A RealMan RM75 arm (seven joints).
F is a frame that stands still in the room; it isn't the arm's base.
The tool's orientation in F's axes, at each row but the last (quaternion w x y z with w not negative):
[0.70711 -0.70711 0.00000 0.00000]
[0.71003 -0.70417 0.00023 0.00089]
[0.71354 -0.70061 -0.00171 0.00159]
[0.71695 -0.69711 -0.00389 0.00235]
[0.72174 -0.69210 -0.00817 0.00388]
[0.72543 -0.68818 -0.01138 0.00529]
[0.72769 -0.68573 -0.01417 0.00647]
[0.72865 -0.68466 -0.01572 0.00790]
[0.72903 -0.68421 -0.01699 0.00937]
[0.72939 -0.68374 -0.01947 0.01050]
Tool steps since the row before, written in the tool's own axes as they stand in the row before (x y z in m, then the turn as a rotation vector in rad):
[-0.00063 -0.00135 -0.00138 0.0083 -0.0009 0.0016]
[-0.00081 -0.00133 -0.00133 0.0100 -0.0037 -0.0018]
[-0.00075 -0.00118 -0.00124 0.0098 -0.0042 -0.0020]
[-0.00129 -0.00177 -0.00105 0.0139 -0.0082 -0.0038]
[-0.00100 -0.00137 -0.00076 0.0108 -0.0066 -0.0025]
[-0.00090 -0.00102 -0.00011 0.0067 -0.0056 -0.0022]
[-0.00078 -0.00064 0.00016 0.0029 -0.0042 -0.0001]
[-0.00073 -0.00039 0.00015 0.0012 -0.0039 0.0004]
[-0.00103 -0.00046 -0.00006 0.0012 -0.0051 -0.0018]
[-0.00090 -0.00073 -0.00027 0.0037 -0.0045 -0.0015]
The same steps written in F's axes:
[-0.00063 -0.00138 0.00135 0.0083 0.0016 0.0009]
[-0.00081 -0.00134 0.00132 0.0100 -0.0018 0.0037]
[-0.00074 -0.00126 0.00116 0.0098 -0.0020 0.0042]
[-0.00128 -0.00111 0.00174 0.0139 -0.0039 0.0081]
[-0.00099 -0.00083 0.00133 0.0108 -0.0026 0.0066]
[-0.00091 -0.00018 0.00100 0.0067 -0.0023 0.0055]
[-0.00079 0.00010 0.00064 0.0029 -0.0003 0.0042]
[-0.00074 0.00010 0.00039 0.0011 0.0002 0.0039]
[-0.00103 -0.00013 0.00044 0.0012 -0.0021 0.0050]
[-0.00090 -0.00035 0.00070 0.0037 -0.0016 0.0044]

